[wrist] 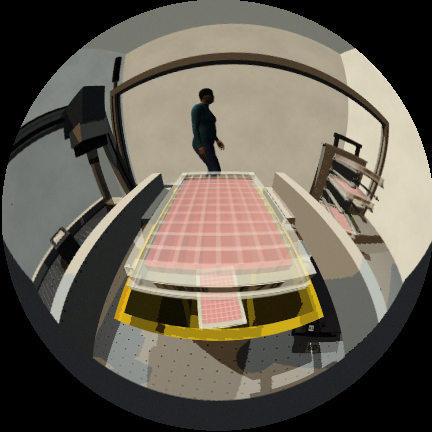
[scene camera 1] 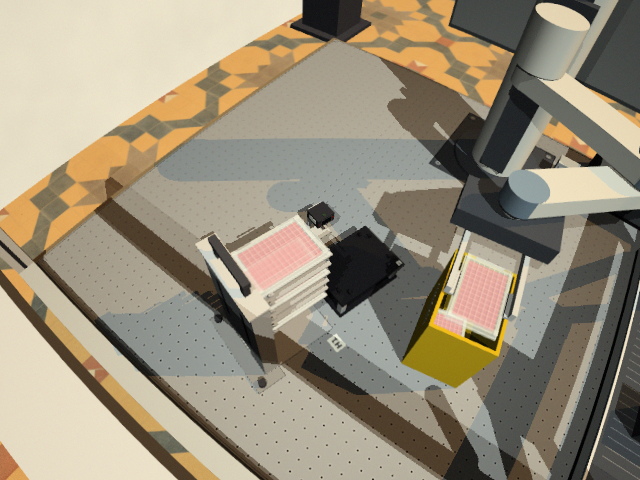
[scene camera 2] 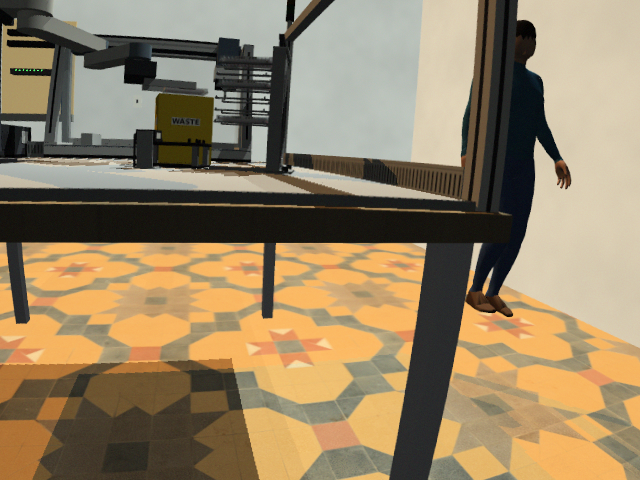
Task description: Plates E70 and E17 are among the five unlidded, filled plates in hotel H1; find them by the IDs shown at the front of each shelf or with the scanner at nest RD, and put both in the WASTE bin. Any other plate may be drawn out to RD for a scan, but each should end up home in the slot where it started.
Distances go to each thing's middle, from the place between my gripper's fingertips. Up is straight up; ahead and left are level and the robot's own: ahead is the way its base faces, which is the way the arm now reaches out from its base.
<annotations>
Right now my hand is 240 mm to the left of the black nest RD (scene camera 1: 358, 263), 170 mm above it and 40 mm past it. The rest, counted from my hand: hotel H1 (scene camera 1: 260, 331): 310 mm to the right, 210 mm ahead, 90 mm below.
</annotations>
